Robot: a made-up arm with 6 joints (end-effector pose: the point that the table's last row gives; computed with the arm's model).
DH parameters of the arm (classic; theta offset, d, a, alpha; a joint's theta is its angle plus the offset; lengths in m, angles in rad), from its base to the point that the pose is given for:
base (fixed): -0.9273 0 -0.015 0
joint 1: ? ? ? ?
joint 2: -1.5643 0 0.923 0
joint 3: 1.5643 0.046 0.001 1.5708
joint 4: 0 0.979 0.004 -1.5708
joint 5: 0 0.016 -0.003 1.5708
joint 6: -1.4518 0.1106 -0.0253 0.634
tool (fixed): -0.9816 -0.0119 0 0
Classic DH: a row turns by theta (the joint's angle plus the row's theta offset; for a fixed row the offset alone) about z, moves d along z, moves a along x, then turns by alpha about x.
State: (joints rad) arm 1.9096 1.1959 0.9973 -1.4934 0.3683 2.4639
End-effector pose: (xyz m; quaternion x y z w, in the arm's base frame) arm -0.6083 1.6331 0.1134 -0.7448 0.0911 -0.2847 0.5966
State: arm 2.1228 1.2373 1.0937 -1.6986 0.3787 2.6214
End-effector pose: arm -0.8943 1.4049 -0.0310 -0.7531 -0.0312 -0.2421 0.6109
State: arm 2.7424 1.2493 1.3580 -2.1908 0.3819 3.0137
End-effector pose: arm -1.3423 0.5471 -0.2157 -0.6900 -0.3518 -0.0501 0.6306
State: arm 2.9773 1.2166 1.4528 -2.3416 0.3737 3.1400
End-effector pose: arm -1.3679 0.2086 -0.2177 -0.6405 -0.4539 0.0340 0.6185
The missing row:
joint 1: 0.9273 0.412 -0.011 -1.5708
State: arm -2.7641 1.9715 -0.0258 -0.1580 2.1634 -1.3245
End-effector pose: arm -1.5223 -0.6444 -0.3568 -0.3171 0.8667 -0.2206 0.3158
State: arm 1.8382 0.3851 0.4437 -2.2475 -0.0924 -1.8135
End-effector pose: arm -0.3380 1.0993 1.9992 -0.4313 0.4581 0.4997 0.5953
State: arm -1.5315 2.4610 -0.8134 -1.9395 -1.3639 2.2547
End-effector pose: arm 0.1896 -1.5152 -0.4234 -0.3870 0.5542 -0.6882 0.2634
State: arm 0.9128 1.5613 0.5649 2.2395 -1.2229 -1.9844
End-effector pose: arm 1.0849 1.3923 -0.1732 0.7713 -0.1233 0.6211 0.0641
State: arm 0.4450 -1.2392 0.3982 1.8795 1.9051 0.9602
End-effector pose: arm -1.5527 -0.5722 1.3150 -0.5456 -0.3370 -0.2052 0.7394
